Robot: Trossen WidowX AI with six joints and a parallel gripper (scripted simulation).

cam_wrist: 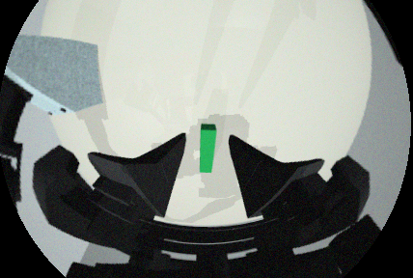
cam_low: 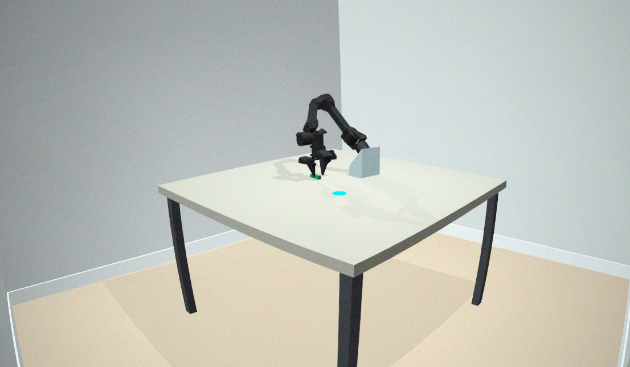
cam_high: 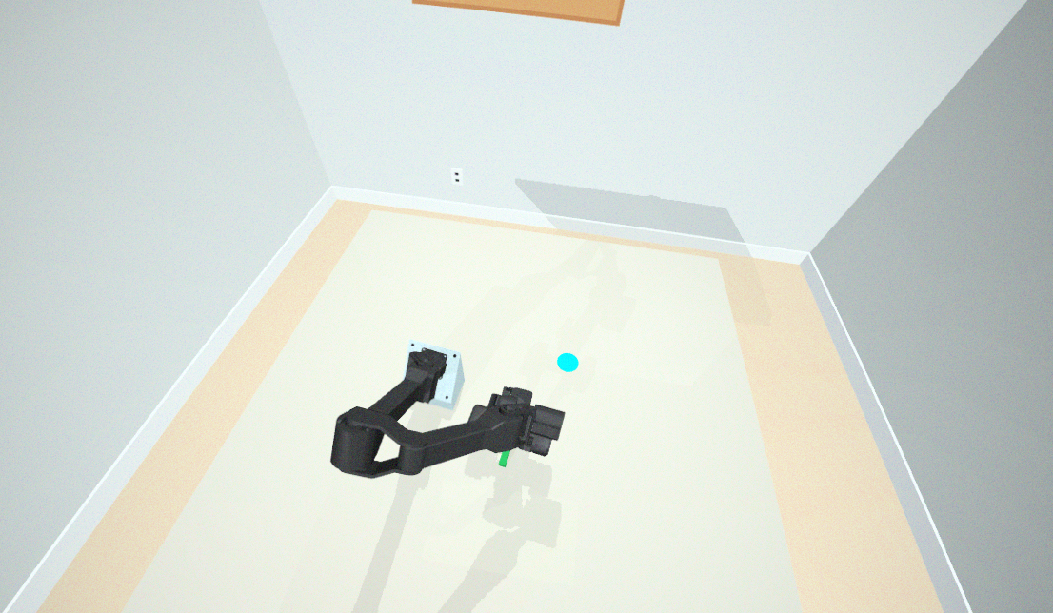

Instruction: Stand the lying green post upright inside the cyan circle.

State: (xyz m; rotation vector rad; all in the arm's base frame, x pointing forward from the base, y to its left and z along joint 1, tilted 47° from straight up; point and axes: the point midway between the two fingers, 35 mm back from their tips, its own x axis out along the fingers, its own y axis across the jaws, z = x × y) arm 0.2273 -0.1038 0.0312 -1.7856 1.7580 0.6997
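Right now the cyan circle is 9 cm ahead of my gripper tip, 26 cm to the left of it and 1 cm below it. Round my gripper tip: green post 2 cm to the right, 1 cm below.
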